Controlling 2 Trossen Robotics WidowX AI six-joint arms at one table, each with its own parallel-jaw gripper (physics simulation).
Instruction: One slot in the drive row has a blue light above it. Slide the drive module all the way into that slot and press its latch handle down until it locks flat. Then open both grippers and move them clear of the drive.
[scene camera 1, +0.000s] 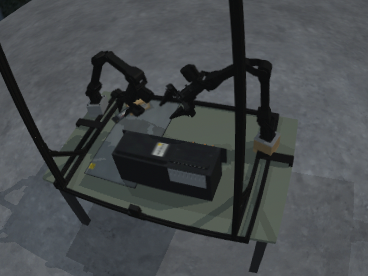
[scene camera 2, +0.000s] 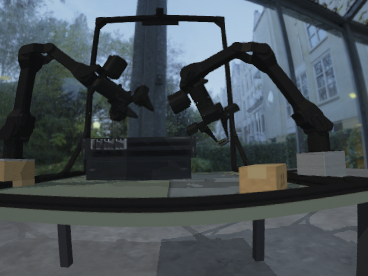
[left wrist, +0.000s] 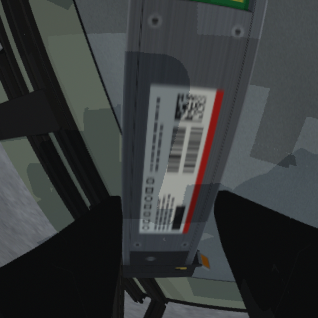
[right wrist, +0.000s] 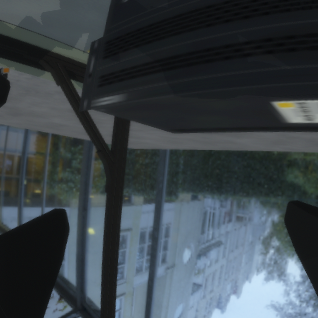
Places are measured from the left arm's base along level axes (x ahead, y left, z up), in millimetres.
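Where they show: left gripper, fingertip midpoint: (scene camera 1: 122, 114) (left wrist: 168, 204); right gripper, fingertip midpoint: (scene camera 1: 164, 112) (scene camera 2: 145, 114) (right wrist: 180, 218); left arm's base, link origin: (scene camera 1: 96, 100) (scene camera 2: 319, 152); right arm's base, link origin: (scene camera 1: 267, 136) (scene camera 2: 12, 159).
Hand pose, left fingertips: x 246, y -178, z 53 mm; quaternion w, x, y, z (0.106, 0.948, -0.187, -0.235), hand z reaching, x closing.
Each offset is from my left fingertips to the top centre of the thing. "spot": to the spot under its first point.
The drive module {dx +8, dy +6, dz +11 mm} (left wrist: 175, 60) (scene camera 2: 222, 142) is a long grey metal bar with a white, red-edged label. My left gripper (left wrist: 168, 204) (scene camera 2: 222, 143) (scene camera 1: 124, 113) is shut on it, in the air above the table. A dark end piece {spot: dx -25, dy -43, dz +3 mm} (left wrist: 157, 270) with an orange tab {spot: dx -7, dy -54, dz -12 mm} (left wrist: 204, 260) shows at the module's lower end; the latch handle's angle is unclear. The black drive chassis {dx +281, dy -258, dz +36 mm} (scene camera 1: 150, 167) (scene camera 2: 140, 162) (right wrist: 200, 65) stands apart from the module. Its drive row {spot: dx +422, dy -264, dz +13 mm} (scene camera 2: 108, 144) shows small light-edged bays; no blue light is visible. My right gripper (scene camera 1: 167, 110) (scene camera 2: 144, 113) (right wrist: 180, 218) is open and empty above the chassis's arm side.
A cardboard box {dx -4, dy +210, dz -77 mm} (scene camera 2: 262, 178) stands on the table below and beside the left gripper. A grey sheet (scene camera 1: 105, 160) lies under part of the chassis. Dark frame posts (scene camera 1: 238, 100) rise at the table's edge, and dark rails (left wrist: 65, 165) run along its sides.
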